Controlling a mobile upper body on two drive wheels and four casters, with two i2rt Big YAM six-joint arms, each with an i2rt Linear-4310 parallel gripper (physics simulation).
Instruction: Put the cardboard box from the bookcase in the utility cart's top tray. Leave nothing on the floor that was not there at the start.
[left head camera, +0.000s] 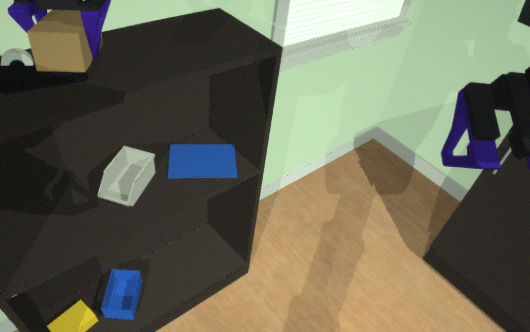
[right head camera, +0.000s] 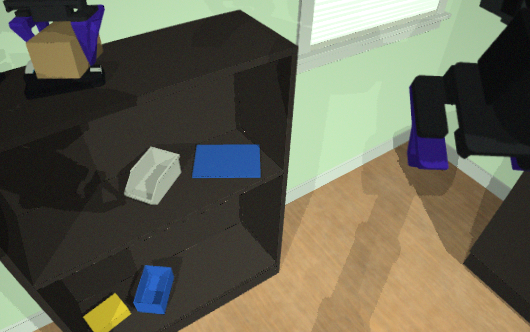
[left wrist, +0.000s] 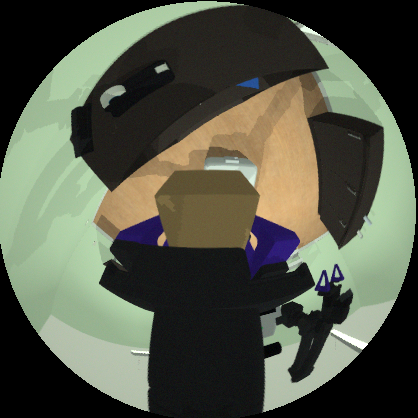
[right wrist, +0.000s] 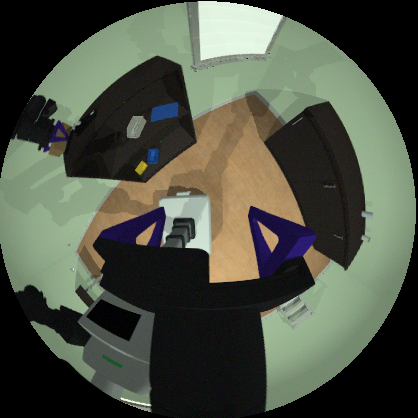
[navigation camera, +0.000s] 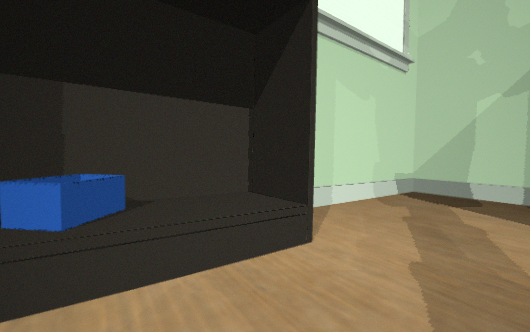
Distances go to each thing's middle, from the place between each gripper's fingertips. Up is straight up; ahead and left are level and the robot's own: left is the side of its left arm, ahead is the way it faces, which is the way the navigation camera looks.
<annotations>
The brown cardboard box (left head camera: 58, 42) lies 20 mm above my left hand. Round my left hand: flat blue pad (left head camera: 185, 160) 420 mm ahead, 160 mm to the right, 580 mm below; blue bin (left head camera: 121, 297) 230 mm ahead, 130 mm to the left, 1090 mm below; grey bin (left head camera: 125, 178) 310 mm ahead, 50 mm to the left, 540 mm below.
I see the brown cardboard box 450 mm to the left of my right hand, 240 mm ahead of it and 20 mm below it. Also, from my right hand: flat blue pad 650 mm ahead, 620 mm below, 290 mm to the left; blue bin 1130 mm below, 580 mm to the left, 460 mm ahead; grey bin 590 mm below, 540 mm ahead, 500 mm to the left.
</annotations>
